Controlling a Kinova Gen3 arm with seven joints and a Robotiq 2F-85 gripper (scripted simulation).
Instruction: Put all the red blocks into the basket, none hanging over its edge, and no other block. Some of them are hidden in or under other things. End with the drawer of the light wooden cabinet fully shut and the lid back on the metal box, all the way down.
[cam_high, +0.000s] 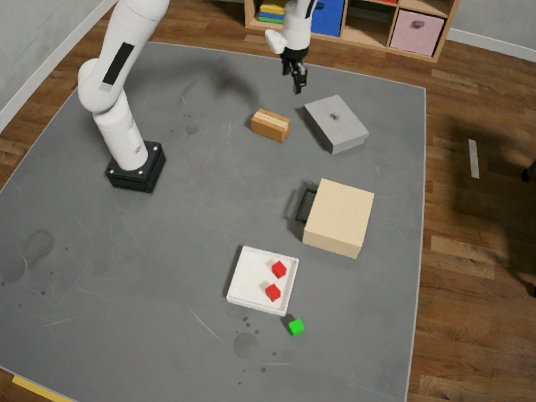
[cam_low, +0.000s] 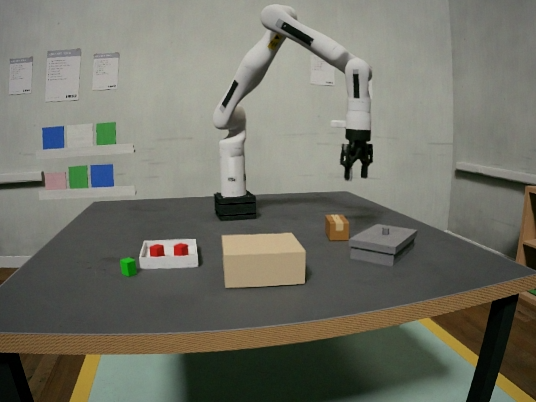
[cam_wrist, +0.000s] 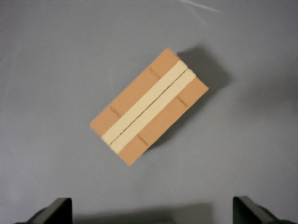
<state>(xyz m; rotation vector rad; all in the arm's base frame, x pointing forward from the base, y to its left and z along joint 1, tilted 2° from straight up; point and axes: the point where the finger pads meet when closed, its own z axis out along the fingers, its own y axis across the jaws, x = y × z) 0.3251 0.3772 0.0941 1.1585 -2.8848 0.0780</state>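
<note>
Right now the cardboard box is 150 mm below my hand, 40 mm to the right of it and 40 mm behind it. Also, from my hand: blue block: 170 mm below, 60 mm behind, 40 mm to the right; then lid: 140 mm below, 140 mm ahead, 50 mm to the left; then metal box: 160 mm below, 140 mm ahead, 60 mm to the left.
</note>
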